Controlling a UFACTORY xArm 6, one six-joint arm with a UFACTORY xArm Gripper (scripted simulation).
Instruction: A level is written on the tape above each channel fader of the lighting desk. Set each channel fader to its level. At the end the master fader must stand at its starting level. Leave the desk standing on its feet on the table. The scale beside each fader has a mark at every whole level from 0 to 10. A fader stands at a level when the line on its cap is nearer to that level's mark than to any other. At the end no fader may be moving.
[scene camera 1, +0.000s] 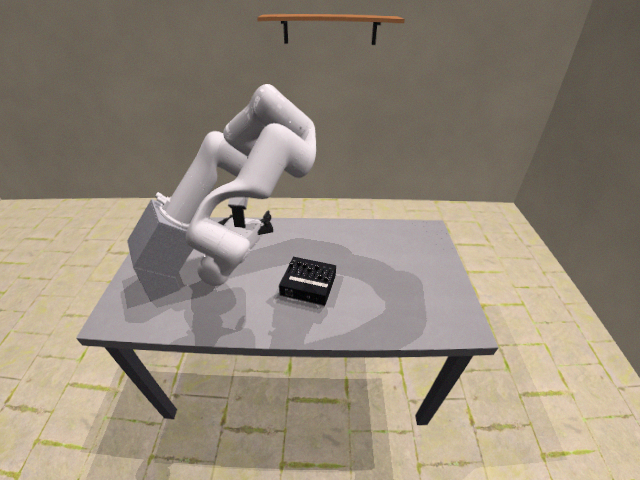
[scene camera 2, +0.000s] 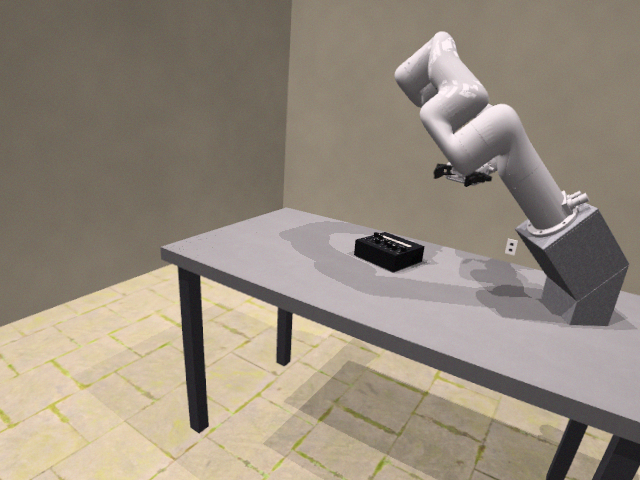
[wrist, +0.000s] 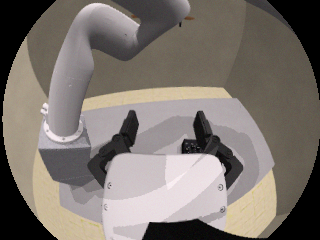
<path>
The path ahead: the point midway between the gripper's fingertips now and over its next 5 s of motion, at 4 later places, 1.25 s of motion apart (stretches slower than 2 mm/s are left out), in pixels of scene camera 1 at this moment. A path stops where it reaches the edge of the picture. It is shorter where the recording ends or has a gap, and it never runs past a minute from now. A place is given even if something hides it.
The gripper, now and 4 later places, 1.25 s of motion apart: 254, 213; 288, 247; 306, 247; 311, 255; 306, 246
</path>
